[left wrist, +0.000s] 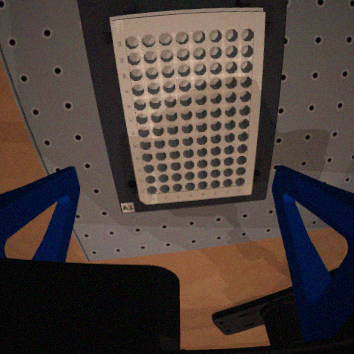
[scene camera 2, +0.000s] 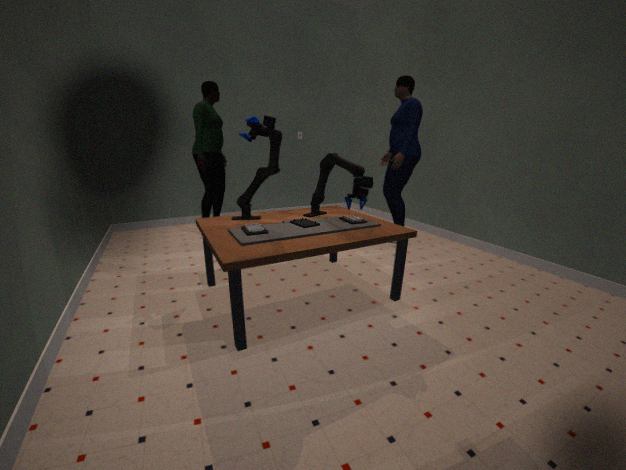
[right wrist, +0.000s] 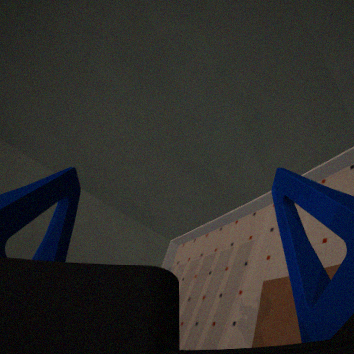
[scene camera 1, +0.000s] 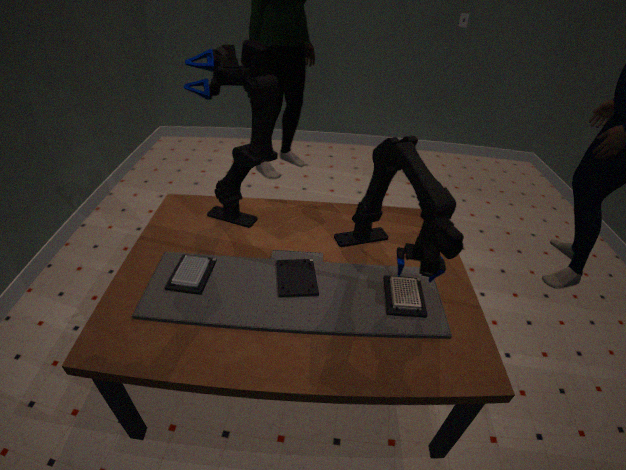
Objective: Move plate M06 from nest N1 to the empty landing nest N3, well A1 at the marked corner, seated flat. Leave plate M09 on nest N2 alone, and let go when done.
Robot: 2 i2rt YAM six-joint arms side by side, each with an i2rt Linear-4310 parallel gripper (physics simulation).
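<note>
A pale multi-well plate [scene camera 1: 406, 293] [scene camera 2: 352, 219] [left wrist: 190, 110] sits in a dark nest [scene camera 1: 405, 312] [left wrist: 270, 115] at the picture's right; a corner tag [left wrist: 128, 207] reads A1. Another pale plate [scene camera 1: 190, 270] [scene camera 2: 253, 228] sits in a dark nest [scene camera 1: 184, 289] at the left. Plate and nest numbers are not readable. The empty dark nest [scene camera 1: 297, 278] [scene camera 2: 304, 222] lies between them, with a small white mark at its back right corner. My left gripper [scene camera 1: 416, 277] [scene camera 2: 355, 207] [left wrist: 175, 176] is open above the right plate's back end, fingers pointing down. My right gripper [scene camera 1: 185, 74] [scene camera 2: 243, 127] [right wrist: 175, 178] is open, raised high.
The nests stand on a grey perforated mat [scene camera 1: 242, 303] on the wooden table [scene camera 1: 252, 359]. The arm bases [scene camera 1: 232, 216] [scene camera 1: 360, 237] stand behind the mat. A person in green [scene camera 2: 207, 126] and a person in blue [scene camera 2: 406, 126] stand beyond the table.
</note>
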